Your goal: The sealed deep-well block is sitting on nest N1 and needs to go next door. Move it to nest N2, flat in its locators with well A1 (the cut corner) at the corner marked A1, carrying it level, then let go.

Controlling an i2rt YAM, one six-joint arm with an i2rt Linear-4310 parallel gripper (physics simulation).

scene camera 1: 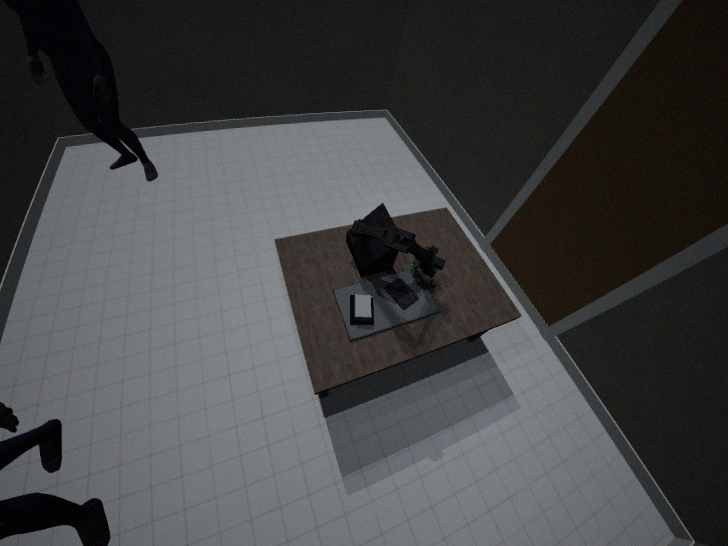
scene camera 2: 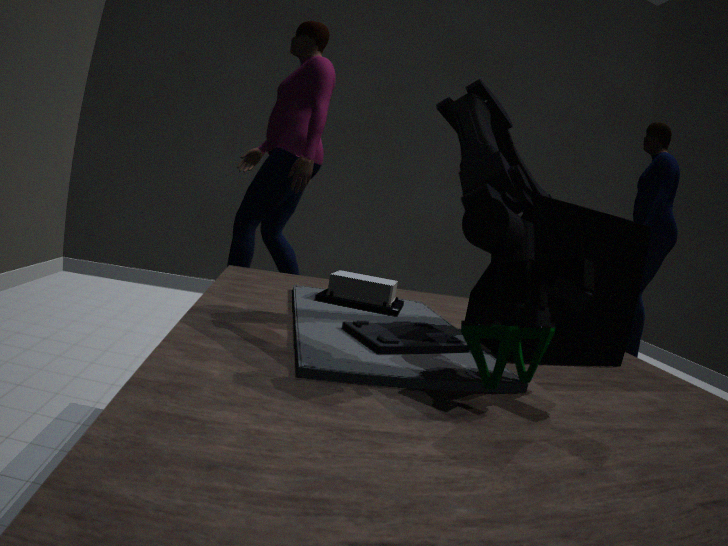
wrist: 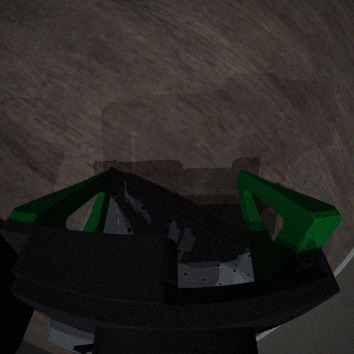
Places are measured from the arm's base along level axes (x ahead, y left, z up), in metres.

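Pixels of known places: gripper, fingertip midpoint: [scene camera 1: 423,272] [scene camera 2: 509,385] [wrist: 173,177].
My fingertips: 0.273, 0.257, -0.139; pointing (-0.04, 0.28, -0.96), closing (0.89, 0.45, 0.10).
Observation:
Ahead of a thing's pixels: the offset from my fingertips to its top centre, as dx, dy, dz. Level surfaces: height alone.
The white deep-well block {+0.072, -0.446, +0.049} [scene camera 1: 362,306] [scene camera 2: 362,289] sits on a black nest {+0.072, -0.446, +0.017} [scene camera 1: 361,322] [scene camera 2: 358,305] at one end of the grey plate. It looks level. Its cut corner and the corner mark are too small and dark to tell. The other black nest {+0.068, -0.195, +0.013} [scene camera 1: 401,293] [scene camera 2: 420,348] is beside it on the same plate and has nothing on it; raised corner locators show in scene view 2. My gripper [scene camera 1: 424,270] [scene camera 2: 509,383] [wrist: 173,177] is open and empty, its green fingers wide apart. It hangs near the plate's end, beyond the empty nest, away from the block.
The grey plate {+0.075, -0.294, -0.005} [scene camera 1: 385,326] [scene camera 2: 329,364] [wrist: 215,272] lies on the wooden table {dz -0.018} [scene camera 1: 329,358] [scene camera 2: 294,458] [wrist: 175,50]. The dark arm base [scene camera 1: 373,252] [scene camera 2: 564,282] stands beside the plate. People [scene camera 1: 88,76] [scene camera 2: 302,111] [scene camera 2: 658,182] stand on the floor away from the table. The scene is dim.

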